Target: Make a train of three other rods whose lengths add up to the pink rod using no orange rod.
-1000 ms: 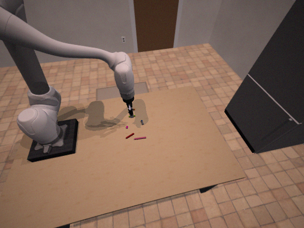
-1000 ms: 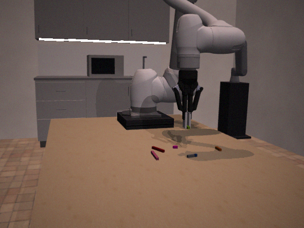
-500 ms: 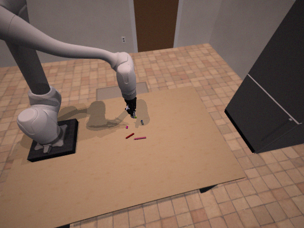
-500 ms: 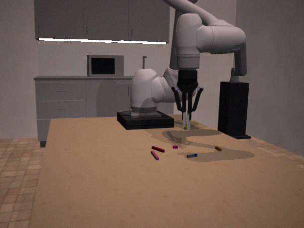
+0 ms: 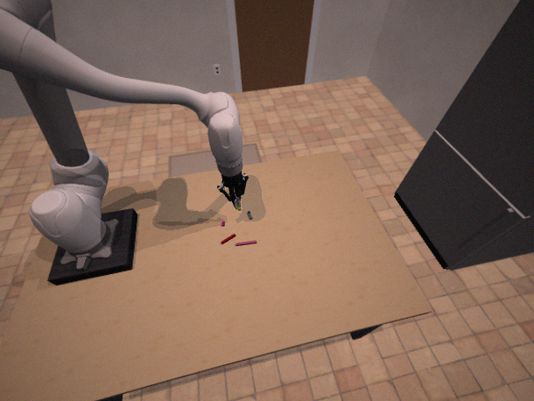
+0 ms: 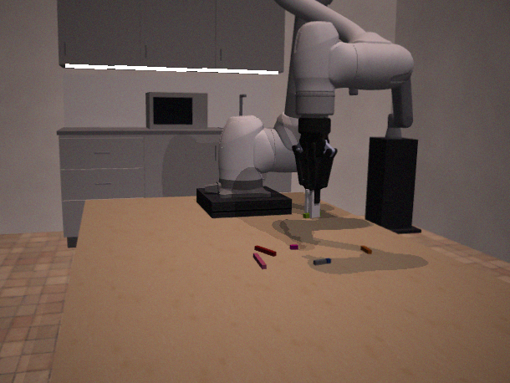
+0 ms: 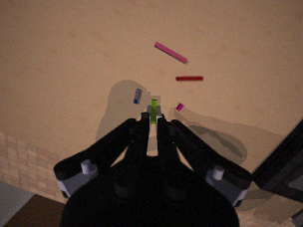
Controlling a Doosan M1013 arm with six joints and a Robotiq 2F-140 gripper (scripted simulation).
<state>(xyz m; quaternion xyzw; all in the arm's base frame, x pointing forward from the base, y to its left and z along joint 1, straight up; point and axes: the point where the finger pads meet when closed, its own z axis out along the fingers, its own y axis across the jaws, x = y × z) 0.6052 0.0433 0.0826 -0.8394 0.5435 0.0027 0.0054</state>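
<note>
My gripper is now 13 cm above the grey rod and 5 cm short of it. Also, from my hand: magenta rod 13 cm below, 8 cm behind, 2 cm to the right; then blue rod 13 cm below, 5 cm ahead, 3 cm to the left; then lime rod 3 cm below.
</note>
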